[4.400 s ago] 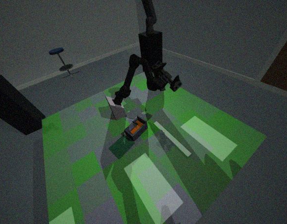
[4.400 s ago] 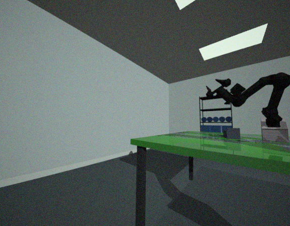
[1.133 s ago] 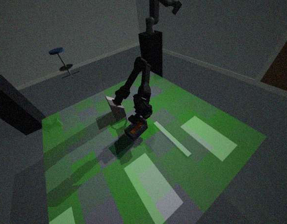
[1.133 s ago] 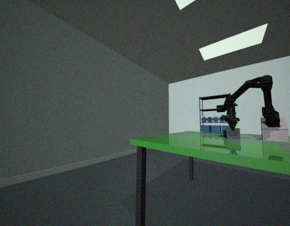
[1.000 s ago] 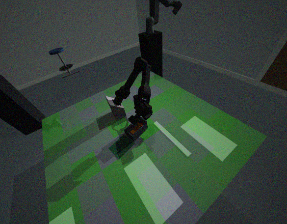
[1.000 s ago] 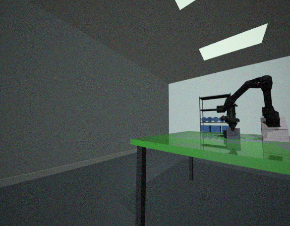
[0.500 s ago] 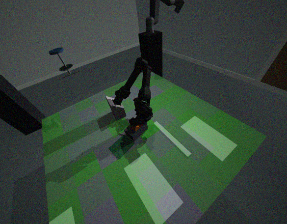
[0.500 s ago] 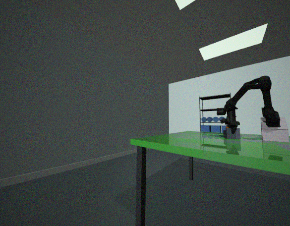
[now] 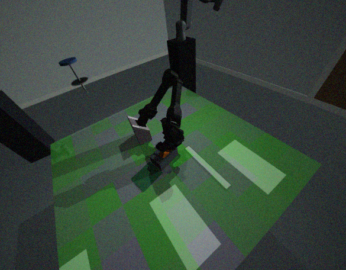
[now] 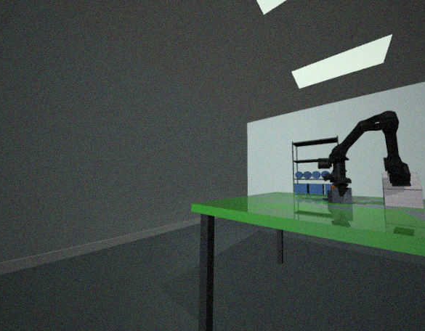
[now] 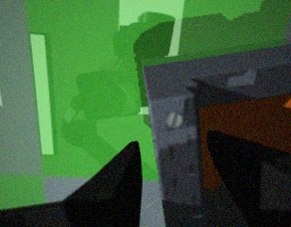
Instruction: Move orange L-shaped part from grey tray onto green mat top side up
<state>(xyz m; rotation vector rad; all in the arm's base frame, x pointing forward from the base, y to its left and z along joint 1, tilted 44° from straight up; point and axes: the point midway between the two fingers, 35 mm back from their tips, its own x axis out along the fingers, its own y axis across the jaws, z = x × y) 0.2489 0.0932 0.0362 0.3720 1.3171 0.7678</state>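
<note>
Right now my gripper tip is 40 mm to the left of the orange L-shaped part and 10 mm short of it.
</note>
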